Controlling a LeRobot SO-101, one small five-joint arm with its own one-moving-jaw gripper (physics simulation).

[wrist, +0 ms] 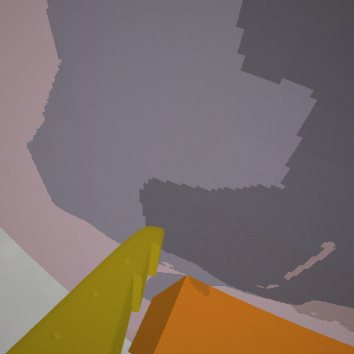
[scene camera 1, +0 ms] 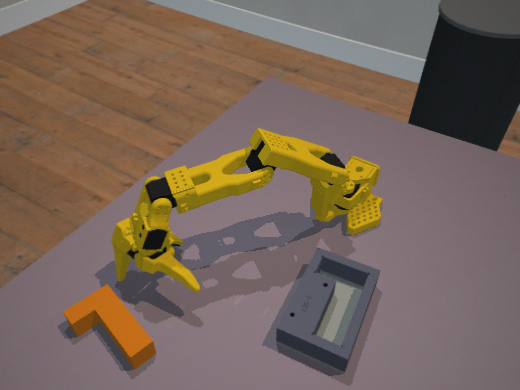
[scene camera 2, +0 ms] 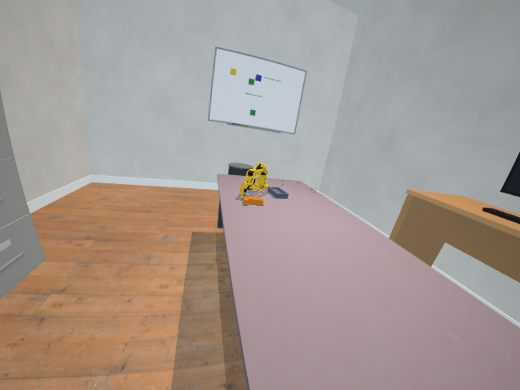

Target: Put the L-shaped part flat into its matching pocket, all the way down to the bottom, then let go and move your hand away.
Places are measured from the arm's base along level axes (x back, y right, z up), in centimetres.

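Where they show: hand, tool point: (wrist: 160, 245) (scene camera 1: 122, 279) (scene camera 2: 242, 198); arm's base, link origin: (scene camera 1: 340, 217) (scene camera 2: 262, 187).
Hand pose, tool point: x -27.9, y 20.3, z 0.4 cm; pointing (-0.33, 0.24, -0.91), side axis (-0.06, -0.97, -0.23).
Note:
Each offset is from my tool point to the top centre of the thing. "pt": to the spot under its first point. Level surfaces: height alone.
The orange L-shaped part {dx -7.0, dy -5.3, dz +2.6 cm} (scene camera 1: 120, 322) (scene camera 2: 254, 201) lies flat on the table at the front left in scene camera 1; its corner block {pt dx -3.1, dy -2.1, dz +0.6 cm} (wrist: 215, 320) shows at the bottom of the wrist view. The grey tray with the pocket {dx +11.3, dy -26.6, dz +3.2 cm} (scene camera 1: 305, 305) (scene camera 2: 278, 193) stands to the right of the part, apart from it; its pocket holds no part. My gripper (scene camera 1: 159, 284) is fully open and empty, above the table just behind the part in scene camera 1. In the wrist view one notched jaw shows, left of the part; the moving jaw is out of the picture.
The purple-grey table {dz -0.4 cm} (scene camera 1: 440, 300) (scene camera 2: 320, 280) bears the arm, whose base (scene camera 1: 364, 215) stands behind the tray. A dark bin (scene camera 1: 465, 75) stands beyond the table. The table's left edge runs behind the gripper. A wooden desk (scene camera 2: 425, 220) stands at the right in scene camera 2.

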